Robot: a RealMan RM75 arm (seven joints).
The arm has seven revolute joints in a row. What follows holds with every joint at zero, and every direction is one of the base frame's. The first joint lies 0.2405 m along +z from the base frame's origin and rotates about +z. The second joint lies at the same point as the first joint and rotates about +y. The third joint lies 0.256 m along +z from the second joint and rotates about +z. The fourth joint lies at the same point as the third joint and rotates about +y. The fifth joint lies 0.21 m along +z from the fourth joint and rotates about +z. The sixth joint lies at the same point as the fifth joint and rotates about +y. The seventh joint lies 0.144 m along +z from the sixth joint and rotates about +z. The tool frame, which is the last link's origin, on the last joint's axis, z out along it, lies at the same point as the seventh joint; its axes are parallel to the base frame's.
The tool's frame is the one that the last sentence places.
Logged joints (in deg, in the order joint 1, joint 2, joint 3, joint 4, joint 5, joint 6, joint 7), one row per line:
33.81, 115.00, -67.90, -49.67, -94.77, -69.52, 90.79
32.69, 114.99, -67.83, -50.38, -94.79, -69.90, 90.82
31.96, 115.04, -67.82, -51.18, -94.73, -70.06, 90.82
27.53, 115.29, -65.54, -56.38, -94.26, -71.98, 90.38
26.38, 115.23, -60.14, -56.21, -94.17, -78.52, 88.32
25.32, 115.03, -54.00, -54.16, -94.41, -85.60, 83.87
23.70, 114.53, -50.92, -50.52, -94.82, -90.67, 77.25
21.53, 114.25, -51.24, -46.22, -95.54, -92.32, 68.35
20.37, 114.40, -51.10, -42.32, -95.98, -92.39, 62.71
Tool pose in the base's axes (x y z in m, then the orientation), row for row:
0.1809, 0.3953, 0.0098, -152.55, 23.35, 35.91
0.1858, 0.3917, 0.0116, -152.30, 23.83, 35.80
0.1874, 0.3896, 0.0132, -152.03, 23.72, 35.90
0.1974, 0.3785, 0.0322, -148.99, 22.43, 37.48
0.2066, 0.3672, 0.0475, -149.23, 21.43, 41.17
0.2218, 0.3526, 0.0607, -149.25, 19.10, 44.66
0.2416, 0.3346, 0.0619, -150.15, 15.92, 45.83
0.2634, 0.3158, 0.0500, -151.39, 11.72, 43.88
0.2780, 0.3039, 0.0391, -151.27, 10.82, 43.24
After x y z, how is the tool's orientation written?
As a rotation vector, in degrees.
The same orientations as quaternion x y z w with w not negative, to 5 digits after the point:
-0.94579, 0.14477, 0.22264, 0.18696
-0.94509, 0.14788, 0.22216, 0.18862
-0.94453, 0.14737, 0.22304, 0.19079
-0.93734, 0.14111, 0.23580, 0.21422
-0.93450, 0.13420, 0.25781, 0.20551
-0.93174, 0.11924, 0.27881, 0.19975
-0.93375, 0.09900, 0.28501, 0.19258
-0.94032, 0.07280, 0.27255, 0.19033
-0.94112, 0.06732, 0.26902, 0.19338

